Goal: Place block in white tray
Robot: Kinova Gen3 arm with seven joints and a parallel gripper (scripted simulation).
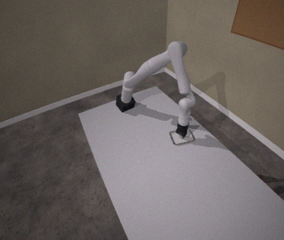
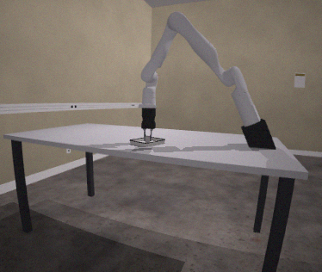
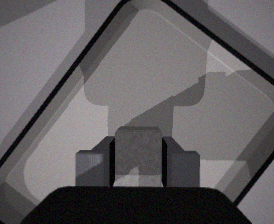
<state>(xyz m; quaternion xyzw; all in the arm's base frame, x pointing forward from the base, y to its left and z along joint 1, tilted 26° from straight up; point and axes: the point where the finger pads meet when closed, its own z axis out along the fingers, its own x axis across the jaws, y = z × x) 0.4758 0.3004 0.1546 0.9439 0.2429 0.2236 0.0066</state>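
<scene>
Now: hand 10 mm above the grey block. The rest, counted from my hand: white tray: 20 mm below.
</scene>
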